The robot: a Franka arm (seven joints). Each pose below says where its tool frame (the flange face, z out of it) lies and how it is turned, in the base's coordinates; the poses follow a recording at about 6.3 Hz.
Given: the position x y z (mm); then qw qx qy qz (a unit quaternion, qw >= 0).
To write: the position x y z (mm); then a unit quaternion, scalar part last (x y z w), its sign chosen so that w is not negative. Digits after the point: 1 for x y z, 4 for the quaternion.
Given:
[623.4 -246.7 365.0 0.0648 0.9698 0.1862 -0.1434]
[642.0 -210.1 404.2 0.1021 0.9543 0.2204 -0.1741]
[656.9 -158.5 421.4 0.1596 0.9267 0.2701 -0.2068]
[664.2 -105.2 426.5 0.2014 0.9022 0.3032 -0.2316]
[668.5 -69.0 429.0 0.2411 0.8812 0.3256 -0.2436]
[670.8 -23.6 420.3 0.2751 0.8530 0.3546 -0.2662]
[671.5 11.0 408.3 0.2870 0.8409 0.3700 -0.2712]
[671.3 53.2 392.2 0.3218 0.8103 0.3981 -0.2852]
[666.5 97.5 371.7 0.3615 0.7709 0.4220 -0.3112]
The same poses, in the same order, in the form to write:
[623.4 -246.7 365.0 0.9698 0.1862 -0.1434 0.0648]
[642.0 -210.1 404.2 0.9543 0.2204 -0.1741 0.1021]
[656.9 -158.5 421.4 0.9267 0.2701 -0.2068 0.1596]
[664.2 -105.2 426.5 0.9022 0.3032 -0.2316 0.2014]
[668.5 -69.0 429.0 0.8812 0.3256 -0.2436 0.2411]
[670.8 -23.6 420.3 0.8530 0.3546 -0.2662 0.2751]
[671.5 11.0 408.3 0.8409 0.3700 -0.2712 0.2870]
[671.3 53.2 392.2 0.8103 0.3981 -0.2852 0.3218]
[666.5 97.5 371.7 0.7709 0.4220 -0.3112 0.3615]

